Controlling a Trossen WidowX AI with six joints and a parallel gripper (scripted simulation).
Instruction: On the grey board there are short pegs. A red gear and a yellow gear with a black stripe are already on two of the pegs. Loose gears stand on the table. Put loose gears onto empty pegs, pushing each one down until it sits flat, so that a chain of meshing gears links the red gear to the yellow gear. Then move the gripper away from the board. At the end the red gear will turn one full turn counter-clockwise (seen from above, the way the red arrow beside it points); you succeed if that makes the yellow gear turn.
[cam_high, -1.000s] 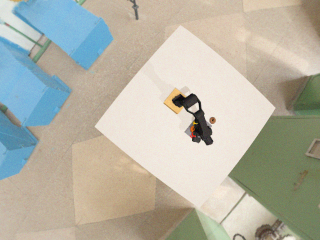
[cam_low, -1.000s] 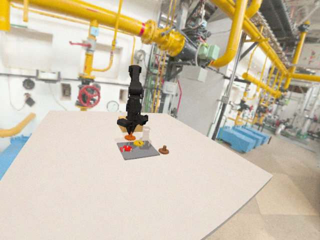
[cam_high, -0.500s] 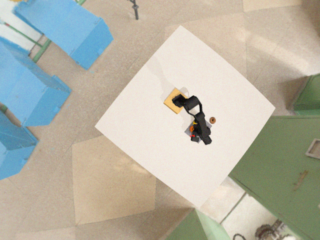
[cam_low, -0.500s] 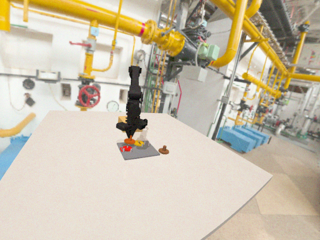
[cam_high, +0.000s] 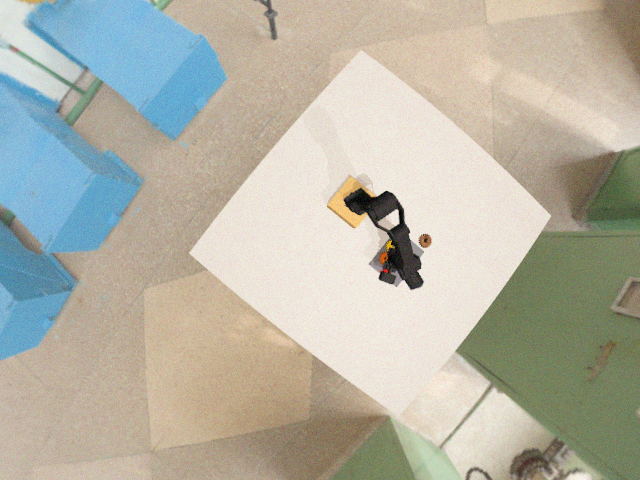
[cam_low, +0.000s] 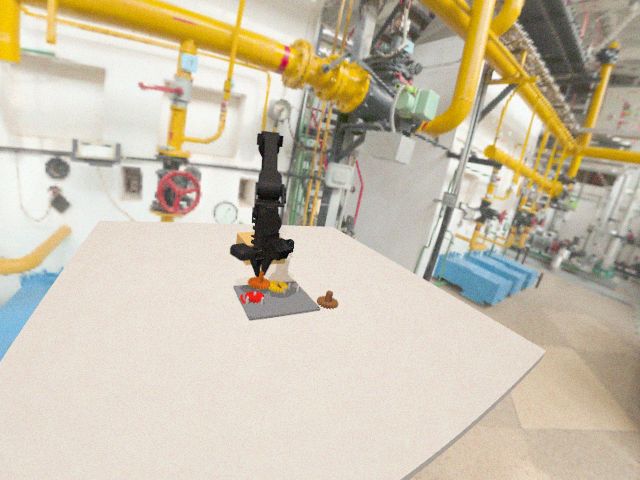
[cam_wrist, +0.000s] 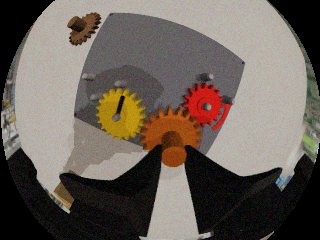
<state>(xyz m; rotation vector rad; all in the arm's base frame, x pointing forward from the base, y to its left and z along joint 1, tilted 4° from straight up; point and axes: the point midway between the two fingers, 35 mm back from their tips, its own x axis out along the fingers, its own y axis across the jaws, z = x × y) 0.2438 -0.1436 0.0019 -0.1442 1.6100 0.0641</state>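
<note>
My gripper tip is now 4 cm short of the red gear, 4 cm above it and 3 cm to the left of it. The rest, counted from my gripper tip: orange gear (1 cm below); yellow gear (6 cm to the left, 4 cm below, 1 cm ahead); grey board (5 cm below, 5 cm ahead, 3 cm to the left).
</note>
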